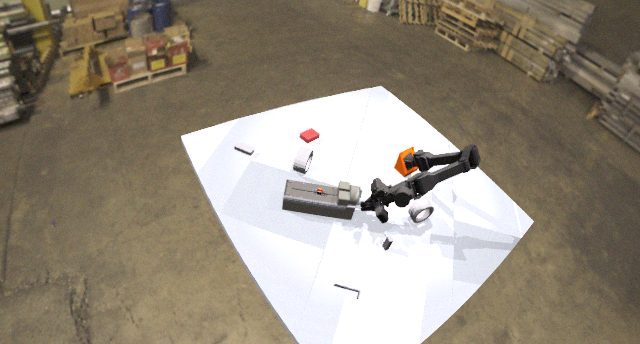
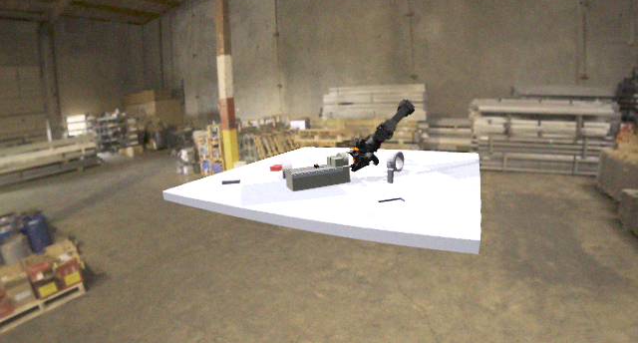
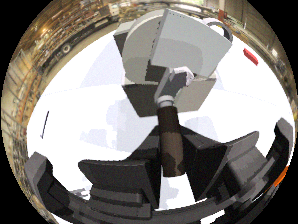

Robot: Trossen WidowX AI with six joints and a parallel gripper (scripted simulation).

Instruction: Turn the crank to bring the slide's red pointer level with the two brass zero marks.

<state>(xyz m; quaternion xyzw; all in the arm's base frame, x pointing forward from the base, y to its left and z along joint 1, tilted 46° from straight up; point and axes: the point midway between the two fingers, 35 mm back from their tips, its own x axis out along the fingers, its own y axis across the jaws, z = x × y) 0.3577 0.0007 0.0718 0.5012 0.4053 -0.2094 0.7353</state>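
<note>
Right now the dark crank handle is 30 mm above my gripper tip, 10 mm to the left of it and 10 mm behind it. Also, from my gripper tip: hex key 270 mm ahead, 220 mm to the left, 30 mm below; then red pointer 130 mm to the right, 100 mm ahead, 50 mm above; then small clip 170 mm to the left, 40 mm ahead, 10 mm below.
</note>
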